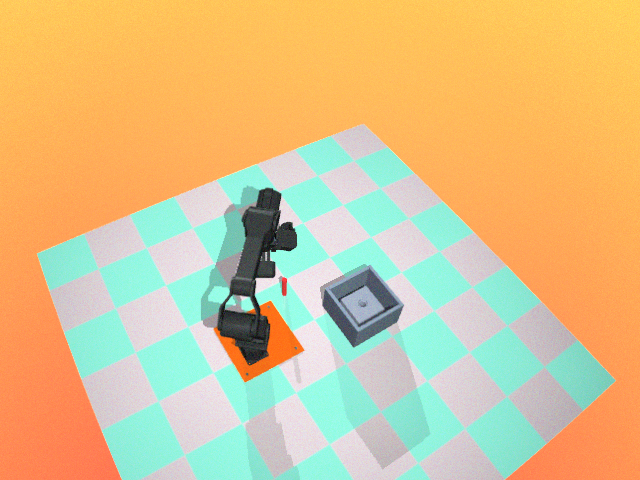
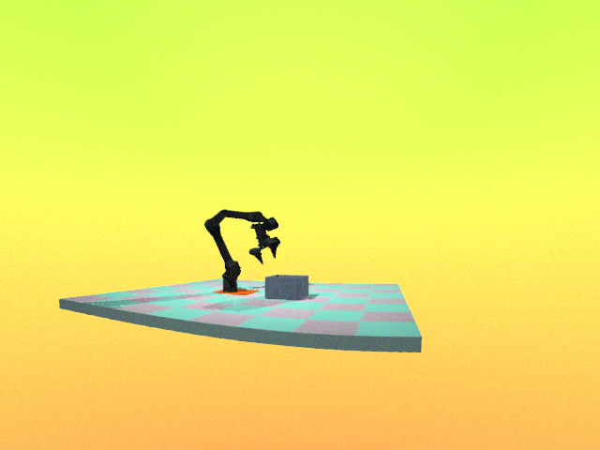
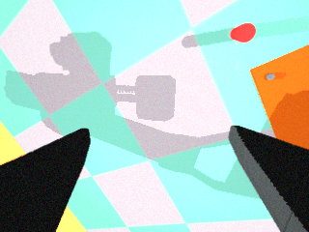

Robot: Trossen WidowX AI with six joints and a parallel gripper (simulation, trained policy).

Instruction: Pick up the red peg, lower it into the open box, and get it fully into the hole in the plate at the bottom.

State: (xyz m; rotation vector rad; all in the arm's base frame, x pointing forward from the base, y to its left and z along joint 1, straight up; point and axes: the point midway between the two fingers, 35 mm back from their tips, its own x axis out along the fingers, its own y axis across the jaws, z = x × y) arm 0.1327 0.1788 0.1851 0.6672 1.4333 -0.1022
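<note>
Right now the red peg is 110 mm below my gripper tip, 70 mm to the right of it and 30 mm ahead of it. Also, from my gripper tip: grey box (240 mm to the right, 190 mm ahead, 130 mm below); then plate (240 mm to the right, 190 mm ahead, 110 mm below).
</note>
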